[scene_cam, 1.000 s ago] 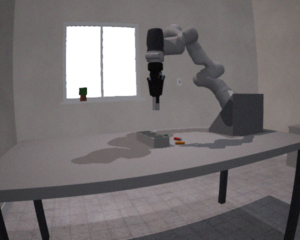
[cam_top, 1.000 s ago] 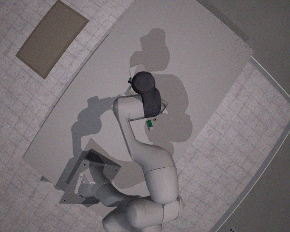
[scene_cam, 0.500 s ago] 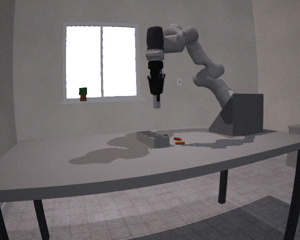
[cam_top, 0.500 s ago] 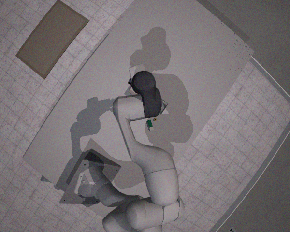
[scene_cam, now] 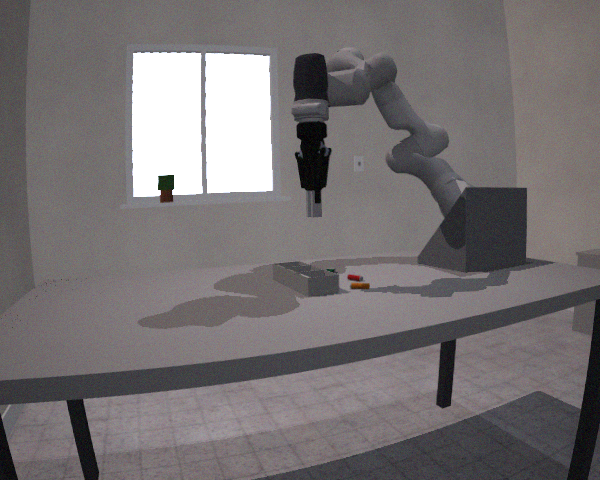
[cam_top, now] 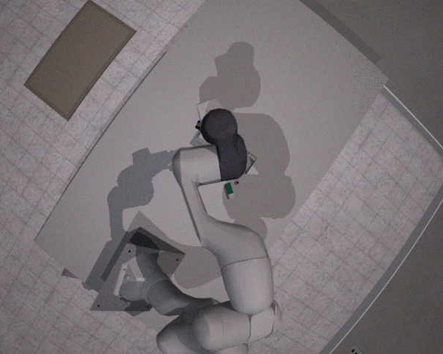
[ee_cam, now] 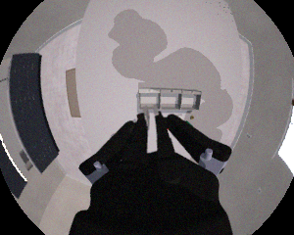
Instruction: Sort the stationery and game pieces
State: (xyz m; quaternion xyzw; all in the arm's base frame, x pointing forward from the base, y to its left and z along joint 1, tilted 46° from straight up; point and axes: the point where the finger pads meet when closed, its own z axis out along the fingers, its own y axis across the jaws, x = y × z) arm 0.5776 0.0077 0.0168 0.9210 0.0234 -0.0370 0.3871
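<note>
Now: hand 100 mm past the white spotted piece, 110 mm to the left of it and 220 mm above it. Round my hand: tiny yellowish object (110 mm behind, 190 mm to the right, 220 mm below); red piece (160 mm behind, 50 mm to the right, 210 mm below); orange piece (100 mm behind, 50 mm to the left, 210 mm below).
</note>
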